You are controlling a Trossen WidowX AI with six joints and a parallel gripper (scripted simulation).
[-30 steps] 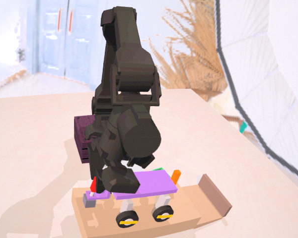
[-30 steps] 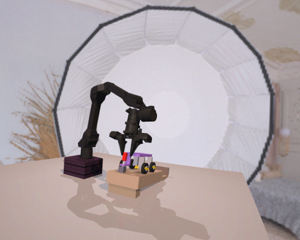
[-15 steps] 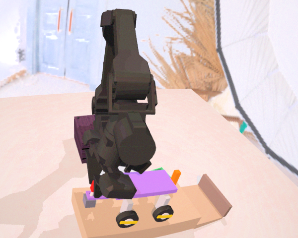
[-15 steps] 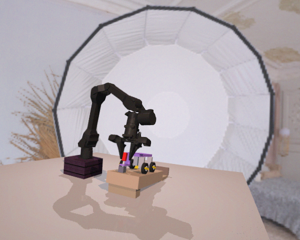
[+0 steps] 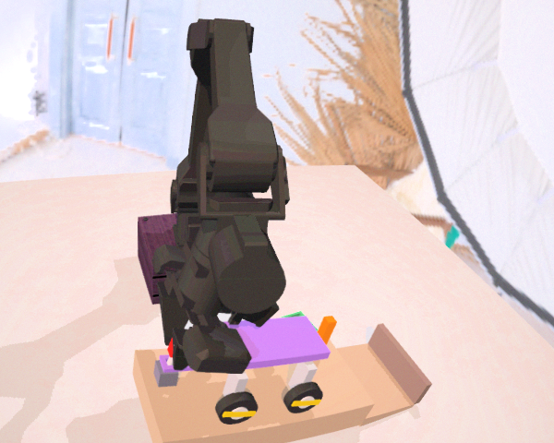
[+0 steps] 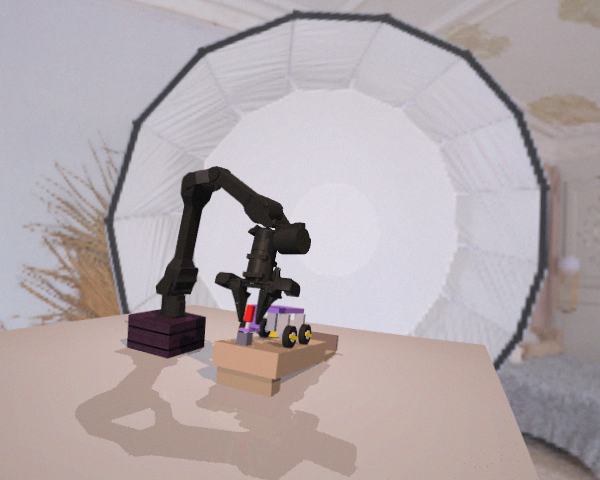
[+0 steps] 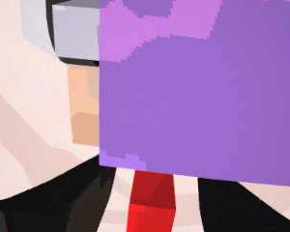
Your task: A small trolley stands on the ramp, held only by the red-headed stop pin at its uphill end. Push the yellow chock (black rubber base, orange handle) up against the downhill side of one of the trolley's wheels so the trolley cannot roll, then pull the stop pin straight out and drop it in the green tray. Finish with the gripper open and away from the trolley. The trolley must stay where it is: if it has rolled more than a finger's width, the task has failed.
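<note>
Right now my gripper tip is 50 mm past the yellow chock, 200 mm to the right of it and 50 mm above it. Also, from my gripper tip: tan ramp 110 mm to the left, 80 mm below; red-headed stop pin right at my gripper tip; purple trolley 10 mm ahead, 100 mm to the left, 20 mm below.
</note>
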